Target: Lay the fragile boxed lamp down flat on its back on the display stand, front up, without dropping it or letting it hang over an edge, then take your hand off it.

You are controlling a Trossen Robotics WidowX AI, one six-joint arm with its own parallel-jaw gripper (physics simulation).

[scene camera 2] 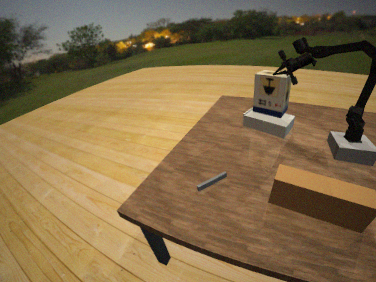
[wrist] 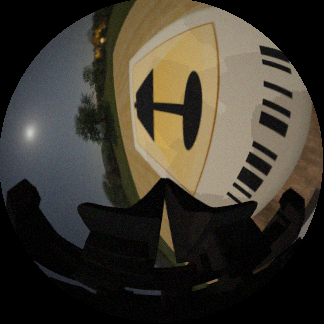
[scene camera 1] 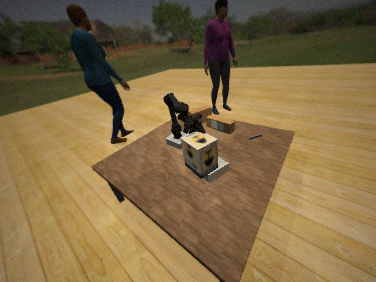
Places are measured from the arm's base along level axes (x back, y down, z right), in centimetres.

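Pixels of known places: gripper, between the fingertips: (scene camera 2: 272,74) (wrist: 164,181) (scene camera 1: 205,133); arm's base, origin of its link: (scene camera 2: 352,139) (scene camera 1: 177,136).
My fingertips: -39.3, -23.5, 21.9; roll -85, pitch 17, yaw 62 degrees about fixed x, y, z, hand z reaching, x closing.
Observation:
Ahead of a thing's pixels: the offset from my fingertips to its top centre, as dx, dy, dz. Level surfaces: height alone.
The boxed lamp (scene camera 1: 200,155) (scene camera 2: 270,95) (wrist: 240,100) is a white box with yellow lamp pictures and a dark blue bottom band. It stands about upright on the display stand (scene camera 1: 219,171) (scene camera 2: 267,124), a low white block. In scene camera 1 the box hides much of the stand, so its exact footing there is unclear. My gripper (scene camera 2: 275,74) (wrist: 164,181) is shut and empty. Its fingertips are at the top of the box, at or very near the top edge; contact cannot be told. In scene camera 1 the fingertips are hidden behind the box.
The brown table {dy +30.0} (scene camera 1: 165,182) (scene camera 2: 175,200) carries a long orange-brown box {+11.1, +19.0, -58.9} (scene camera 1: 220,123) (scene camera 2: 320,200), another brown box {+37.0, +14.0, -68.0} (scene camera 1: 201,111) near the arm, and a small grey bar {-24.8, +27.8, -51.8} (scene camera 1: 255,136) (scene camera 2: 212,181). The arm's white base (scene camera 1: 173,141) (scene camera 2: 350,148) stands beside them. Two people stand beyond the table.

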